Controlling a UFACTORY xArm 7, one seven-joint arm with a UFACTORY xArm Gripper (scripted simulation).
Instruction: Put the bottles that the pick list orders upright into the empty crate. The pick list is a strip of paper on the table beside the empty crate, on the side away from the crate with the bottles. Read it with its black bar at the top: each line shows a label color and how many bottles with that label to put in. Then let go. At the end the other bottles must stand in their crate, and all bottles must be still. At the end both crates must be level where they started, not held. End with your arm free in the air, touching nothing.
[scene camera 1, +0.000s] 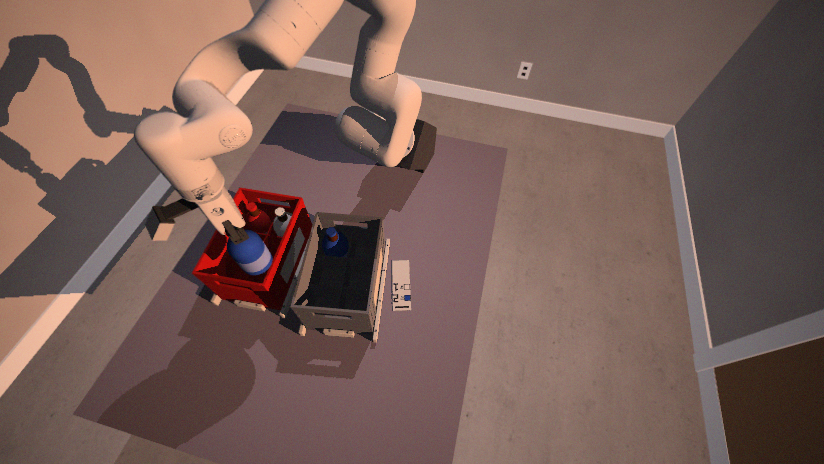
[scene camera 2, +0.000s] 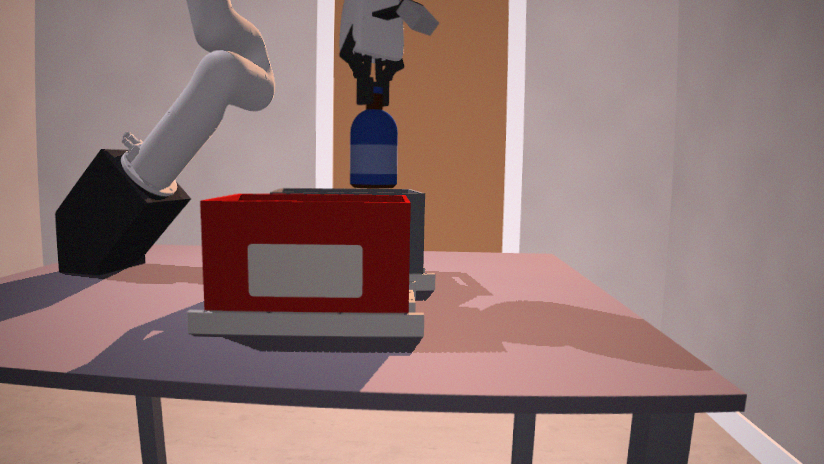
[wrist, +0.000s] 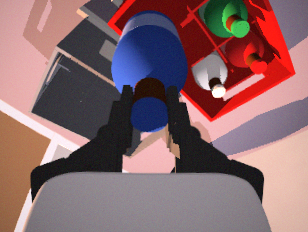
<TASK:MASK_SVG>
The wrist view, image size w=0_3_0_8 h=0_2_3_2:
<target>gripper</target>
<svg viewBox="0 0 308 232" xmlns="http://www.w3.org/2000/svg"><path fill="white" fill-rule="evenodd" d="M22 232L272 232L262 206L263 173L253 166L234 159L228 159L224 153L201 138L200 131L190 124L186 102L179 102L177 86L167 87L168 124L165 127L166 147L169 148L169 152L175 155L175 173L120 173L123 167L123 155L128 152L132 145L133 125L131 124L133 87L130 87L130 85L123 85L120 101L113 101L108 124L99 128L97 137L72 152L67 158L63 157L48 162L32 170L30 175L32 206Z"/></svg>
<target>blue bottle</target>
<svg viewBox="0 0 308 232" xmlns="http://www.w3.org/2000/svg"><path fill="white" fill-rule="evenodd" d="M146 10L133 15L125 24L113 55L111 72L114 84L120 93L122 92L123 85L133 87L134 94L131 111L131 124L133 127L142 132L153 133L162 130L168 124L166 90L169 86L177 86L178 94L181 92L187 80L188 62L173 21L161 12Z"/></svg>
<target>grey crate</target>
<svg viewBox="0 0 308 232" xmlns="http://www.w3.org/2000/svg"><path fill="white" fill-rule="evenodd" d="M123 156L131 159L165 136L165 128L153 132L141 140L141 135L144 132L133 127L131 148ZM83 19L56 45L39 82L28 113L91 141L96 137L98 129L108 124L113 101L120 101L121 93L114 84L111 72L112 57L118 42L87 19Z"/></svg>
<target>red bottle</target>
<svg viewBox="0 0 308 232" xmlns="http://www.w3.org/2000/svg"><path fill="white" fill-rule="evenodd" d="M220 47L230 63L239 69L251 68L255 74L261 74L267 69L267 63L262 59L264 55L263 42L251 30L244 37L238 38L235 36Z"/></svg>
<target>white bottle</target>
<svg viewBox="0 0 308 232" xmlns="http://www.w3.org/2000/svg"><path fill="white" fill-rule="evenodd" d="M214 51L194 65L191 70L199 87L211 90L215 98L220 98L226 93L223 84L226 82L228 70L218 52Z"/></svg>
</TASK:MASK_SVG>
